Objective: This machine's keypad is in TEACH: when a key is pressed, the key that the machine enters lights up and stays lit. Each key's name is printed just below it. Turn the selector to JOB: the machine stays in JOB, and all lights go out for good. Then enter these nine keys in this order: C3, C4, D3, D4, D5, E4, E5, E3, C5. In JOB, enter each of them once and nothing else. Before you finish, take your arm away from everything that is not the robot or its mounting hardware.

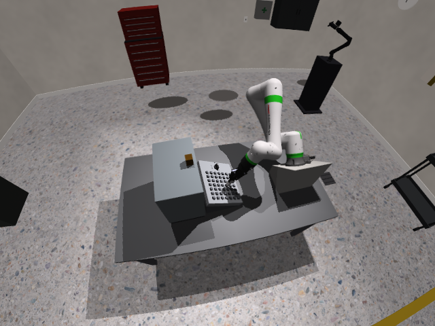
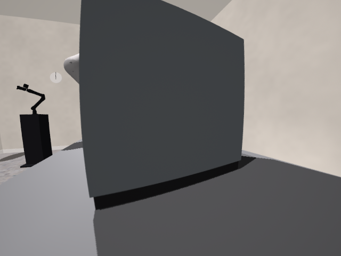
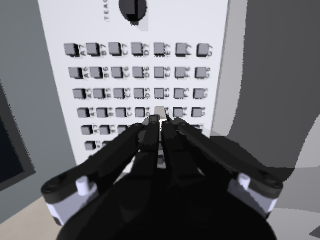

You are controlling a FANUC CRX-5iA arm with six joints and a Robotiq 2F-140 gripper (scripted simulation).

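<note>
Now: the key 5 cm ahead of my hand, 4 cm to the left of it and 2 cm below it. Round my hand: white keypad panel 8 cm ahead, 6 cm below, 4 cm to the right; then black selector knob 16 cm to the right, 6 cm ahead, 1 cm below.
</note>
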